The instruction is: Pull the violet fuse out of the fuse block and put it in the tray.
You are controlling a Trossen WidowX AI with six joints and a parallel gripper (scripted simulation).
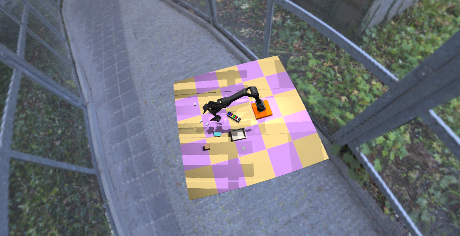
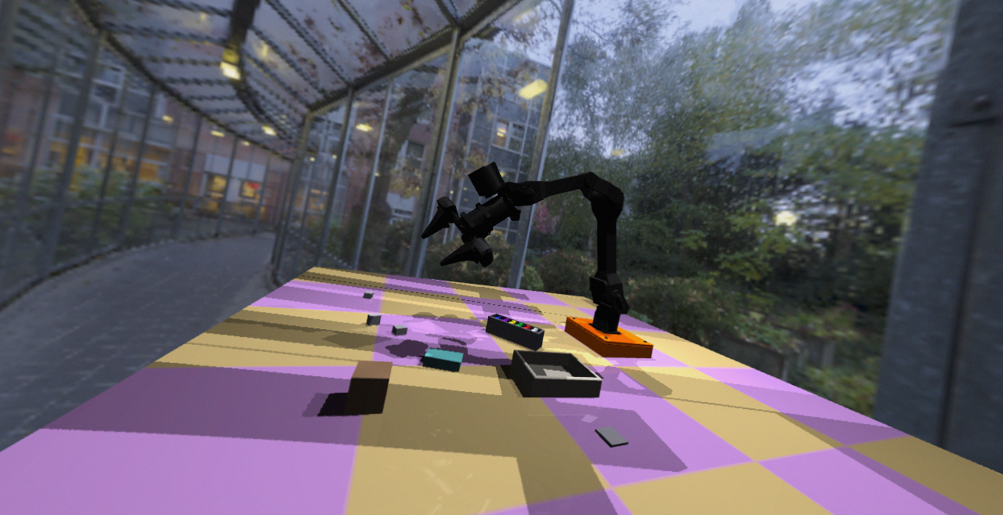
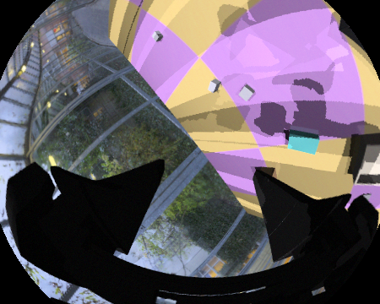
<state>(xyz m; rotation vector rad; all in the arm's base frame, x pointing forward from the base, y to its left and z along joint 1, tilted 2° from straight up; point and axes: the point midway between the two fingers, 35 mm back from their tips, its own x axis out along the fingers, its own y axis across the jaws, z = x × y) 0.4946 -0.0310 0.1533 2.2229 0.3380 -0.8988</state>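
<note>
My gripper tip is now 220 mm past the violet fuse, 20 mm to the left of it and 160 mm above it. Round my gripper tip: teal block (40 mm behind, 120 mm to the left, 180 mm below); tan block (90 mm ahead, 210 mm to the left, 170 mm below); grey tray (230 mm behind, 190 mm to the left, 180 mm below).
</note>
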